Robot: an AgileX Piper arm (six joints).
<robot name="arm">
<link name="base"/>
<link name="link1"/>
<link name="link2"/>
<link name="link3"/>
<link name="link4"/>
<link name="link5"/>
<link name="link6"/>
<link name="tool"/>
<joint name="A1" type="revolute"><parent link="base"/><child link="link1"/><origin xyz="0 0 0.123" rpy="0 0 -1.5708"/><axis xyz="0 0 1"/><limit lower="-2.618" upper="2.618"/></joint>
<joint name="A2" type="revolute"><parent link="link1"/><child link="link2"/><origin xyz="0 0 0" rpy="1.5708 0 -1.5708"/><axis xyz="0 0 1"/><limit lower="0" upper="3.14"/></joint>
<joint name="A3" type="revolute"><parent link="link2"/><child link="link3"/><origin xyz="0.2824 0.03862 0" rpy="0 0 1.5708"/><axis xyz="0 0 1"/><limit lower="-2.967" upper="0"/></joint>
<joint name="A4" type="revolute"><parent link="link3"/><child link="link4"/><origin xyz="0.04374 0.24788 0" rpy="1.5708 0 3.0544"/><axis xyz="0 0 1"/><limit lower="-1.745" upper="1.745"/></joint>
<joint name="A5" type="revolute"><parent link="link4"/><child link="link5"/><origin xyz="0 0 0" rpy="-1.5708 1.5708 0"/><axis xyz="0 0 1"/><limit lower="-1.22" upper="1.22"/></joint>
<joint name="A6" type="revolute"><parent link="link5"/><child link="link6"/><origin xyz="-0.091 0 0" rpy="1.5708 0 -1.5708"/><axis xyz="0 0 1"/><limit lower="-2.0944" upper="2.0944"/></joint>
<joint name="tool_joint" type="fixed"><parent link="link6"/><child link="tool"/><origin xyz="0 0 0"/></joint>
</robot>
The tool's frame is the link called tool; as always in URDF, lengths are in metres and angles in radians.
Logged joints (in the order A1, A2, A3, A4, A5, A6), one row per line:
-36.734, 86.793, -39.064, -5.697, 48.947, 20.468
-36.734, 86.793, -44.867, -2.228, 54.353, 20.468
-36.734, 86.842, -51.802, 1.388, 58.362, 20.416
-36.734, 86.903, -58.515, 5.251, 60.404, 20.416
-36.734, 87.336, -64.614, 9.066, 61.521, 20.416
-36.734, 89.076, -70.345, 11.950, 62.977, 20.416
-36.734, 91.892, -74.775, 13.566, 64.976, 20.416
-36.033, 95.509, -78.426, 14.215, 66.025, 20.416
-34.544, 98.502, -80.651, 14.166, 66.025, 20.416
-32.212, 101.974, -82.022, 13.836, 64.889, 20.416
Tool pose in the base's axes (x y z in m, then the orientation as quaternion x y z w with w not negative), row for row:
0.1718, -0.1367, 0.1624, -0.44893, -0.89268, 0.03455, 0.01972
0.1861, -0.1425, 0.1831, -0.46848, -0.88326, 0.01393, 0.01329
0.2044, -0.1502, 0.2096, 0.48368, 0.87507, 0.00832, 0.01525
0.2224, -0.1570, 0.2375, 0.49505, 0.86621, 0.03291, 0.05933
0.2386, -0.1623, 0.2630, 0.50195, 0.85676, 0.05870, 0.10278
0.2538, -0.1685, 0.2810, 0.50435, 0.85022, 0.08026, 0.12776
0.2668, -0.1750, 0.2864, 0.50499, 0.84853, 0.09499, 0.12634
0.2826, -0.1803, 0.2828, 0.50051, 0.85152, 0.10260, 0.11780
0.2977, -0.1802, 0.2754, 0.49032, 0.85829, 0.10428, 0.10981
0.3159, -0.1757, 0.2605, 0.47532, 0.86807, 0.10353, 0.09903
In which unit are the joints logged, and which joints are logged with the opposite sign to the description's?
The joints are logged in degrees. Opposite sign: none.
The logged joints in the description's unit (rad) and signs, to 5 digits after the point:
-0.64113, 1.51482, -0.68180, -0.09943, 0.85429, 0.35723
-0.64113, 1.51482, -0.78308, -0.03889, 0.94864, 0.35723
-0.64113, 1.51568, -0.90412, 0.02423, 1.01861, 0.35633
-0.64113, 1.51674, -1.02128, 0.09165, 1.05425, 0.35633
-0.64113, 1.52430, -1.12773, 0.15823, 1.07374, 0.35633
-0.64113, 1.55467, -1.22775, 0.20857, 1.09916, 0.35633
-0.64113, 1.60382, -1.30507, 0.23677, 1.13405, 0.35633
-0.62889, 1.66695, -1.36879, 0.24810, 1.15235, 0.35633
-0.60291, 1.71918, -1.40763, 0.24724, 1.15235, 0.35633
-0.56221, 1.77978, -1.43155, 0.24148, 1.13253, 0.35633

